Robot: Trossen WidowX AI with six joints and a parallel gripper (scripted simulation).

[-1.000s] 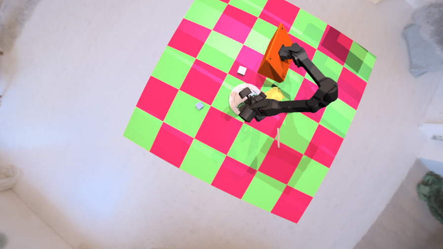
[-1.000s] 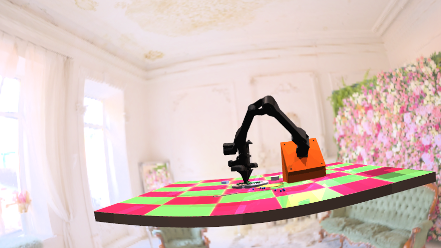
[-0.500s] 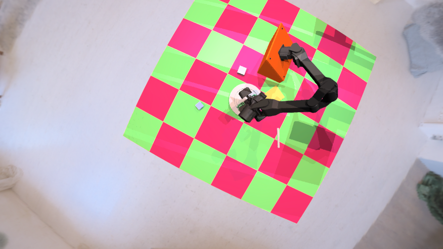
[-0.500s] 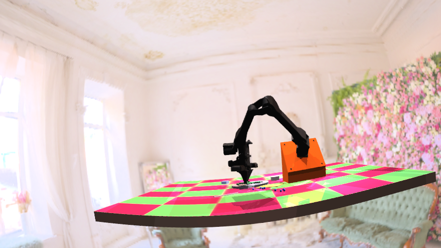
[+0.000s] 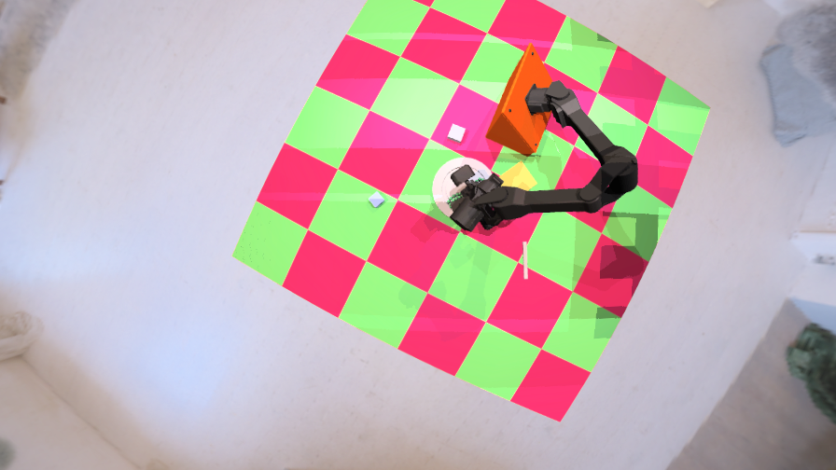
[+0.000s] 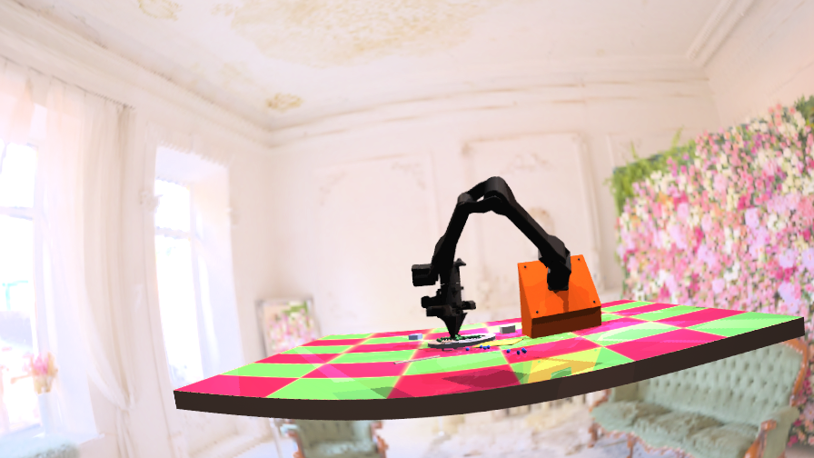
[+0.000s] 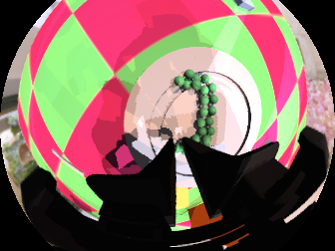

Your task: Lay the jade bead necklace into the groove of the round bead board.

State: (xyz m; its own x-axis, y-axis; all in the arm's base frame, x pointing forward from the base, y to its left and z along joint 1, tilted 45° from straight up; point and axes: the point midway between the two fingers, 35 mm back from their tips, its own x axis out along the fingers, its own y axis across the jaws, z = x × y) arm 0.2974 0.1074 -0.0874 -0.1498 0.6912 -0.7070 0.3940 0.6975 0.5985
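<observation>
Right now my gripper tip is 4 cm to the left of the round bead board, 2 cm past it and 1 cm above it. From my gripper tip the other things lie so: white cube (15 cm to the right, 15 cm behind, 1 cm below); then thin white stick (25 cm to the left, 6 cm ahead, 2 cm below); then yellow patch (13 cm behind, 9 cm to the left, 2 cm below).
</observation>
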